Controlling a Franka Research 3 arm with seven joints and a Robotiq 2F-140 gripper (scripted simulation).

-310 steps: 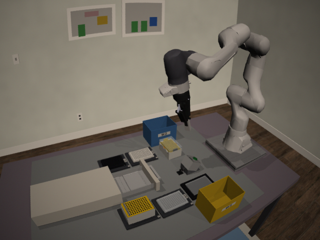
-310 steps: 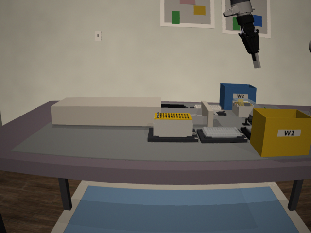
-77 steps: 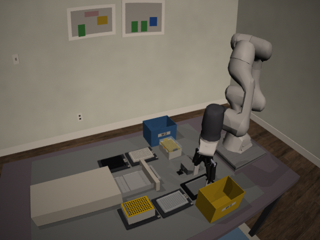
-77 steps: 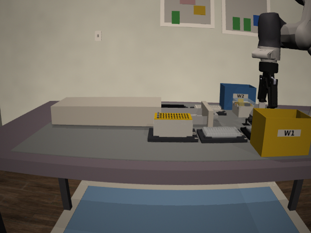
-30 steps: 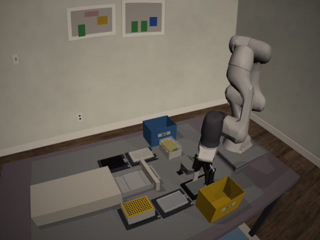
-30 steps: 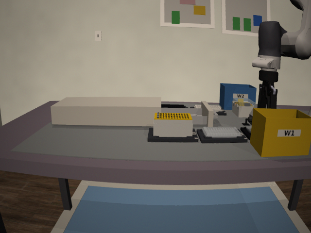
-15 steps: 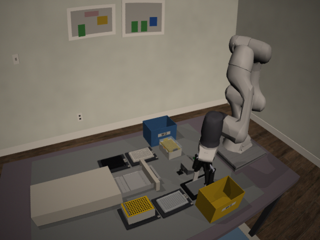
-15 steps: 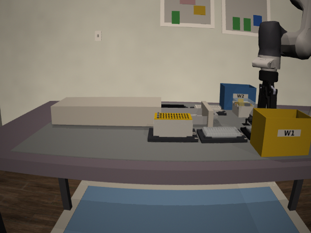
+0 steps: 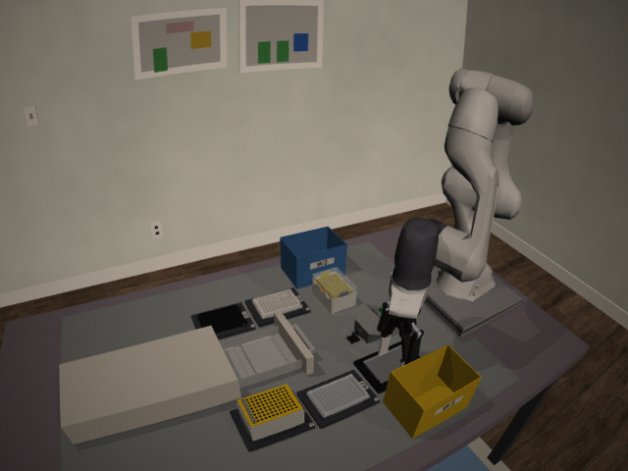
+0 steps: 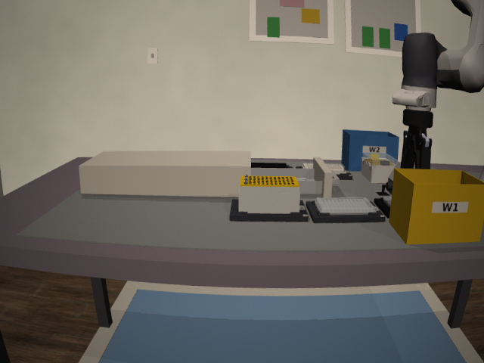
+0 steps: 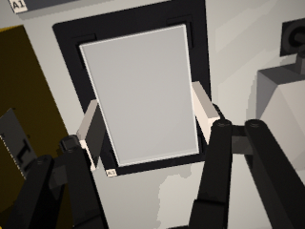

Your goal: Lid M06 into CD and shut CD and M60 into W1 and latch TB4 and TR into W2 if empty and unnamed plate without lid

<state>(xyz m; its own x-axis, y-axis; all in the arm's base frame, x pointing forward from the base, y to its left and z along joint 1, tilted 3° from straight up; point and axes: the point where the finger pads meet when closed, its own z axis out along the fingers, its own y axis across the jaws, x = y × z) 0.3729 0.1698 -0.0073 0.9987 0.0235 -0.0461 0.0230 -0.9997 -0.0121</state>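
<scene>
Now: the black nest 3 cm below my hand. From my hand the other things lie so: green key DONE: 5 cm behind, 15 cm to the right, 3 cm above; then yellow bin W1: 1 cm behind, 15 cm to the left; then tip box TB4: 33 cm to the right.
</scene>
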